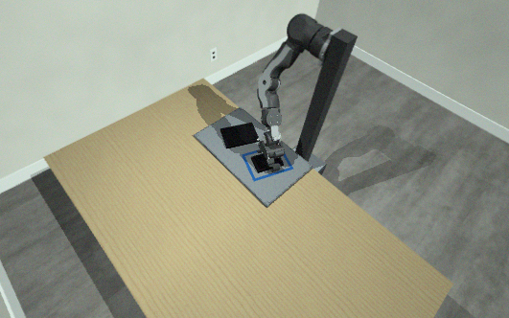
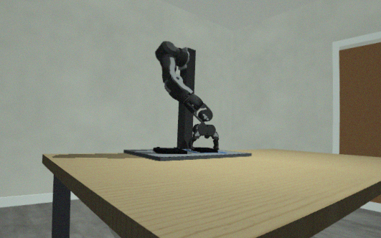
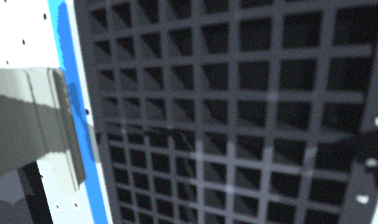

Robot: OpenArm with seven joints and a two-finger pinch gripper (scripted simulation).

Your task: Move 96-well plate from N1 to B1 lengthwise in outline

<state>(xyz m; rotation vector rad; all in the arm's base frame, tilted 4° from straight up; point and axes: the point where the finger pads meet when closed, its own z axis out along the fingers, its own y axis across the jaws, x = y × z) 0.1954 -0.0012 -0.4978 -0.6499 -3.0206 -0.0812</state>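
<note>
My hand is right at the black 96-well plate. Also, from my hand: black plate nest N1 (2 cm behind, 20 cm to the right).
</note>
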